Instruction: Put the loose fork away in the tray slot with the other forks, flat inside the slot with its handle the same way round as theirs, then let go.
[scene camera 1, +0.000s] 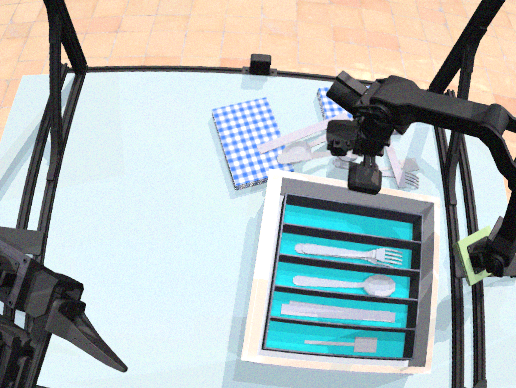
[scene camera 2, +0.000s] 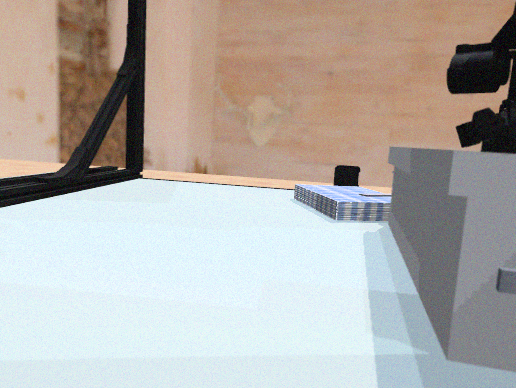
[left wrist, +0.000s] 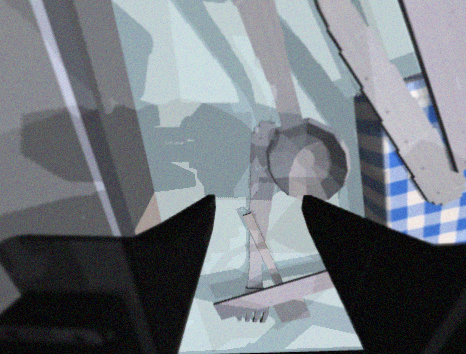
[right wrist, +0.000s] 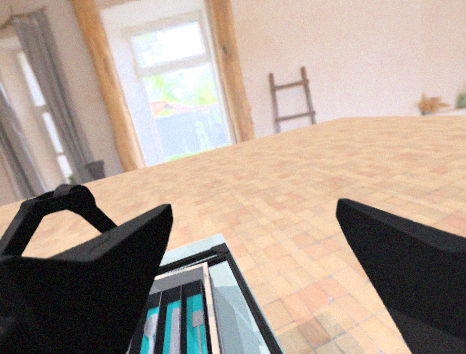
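Observation:
The loose fork (scene camera 1: 411, 179) (left wrist: 254, 240) lies on the table behind the tray, tines to the right in scene camera 1. A knife (scene camera 1: 393, 162) (left wrist: 275, 295) crosses it near the tines; a spoon bowl (left wrist: 307, 160) lies beside its handle. My left gripper (scene camera 1: 365, 184) (left wrist: 258, 201) is open and empty, pointing down above the fork's handle near the tray's back wall; its height is unclear. The tray (scene camera 1: 260, 300) (scene camera 2: 430, 280) (right wrist: 209, 300) holds forks (scene camera 1: 385, 255) in the second slot from the back, handles left, tines right. My right gripper (scene camera 1: 118, 362) (right wrist: 254, 209) is open and empty, left of the tray.
A checked napkin stack (scene camera 1: 247, 142) (scene camera 2: 360, 192) (left wrist: 425, 220) lies behind and left of the tray, with a long knife (scene camera 1: 292, 138) over it and a spoon (scene camera 1: 296, 153) beside it. A small spatula's head (left wrist: 292, 310) is near the fork's tines. A second napkin (scene camera 1: 327, 104) lies farther back.

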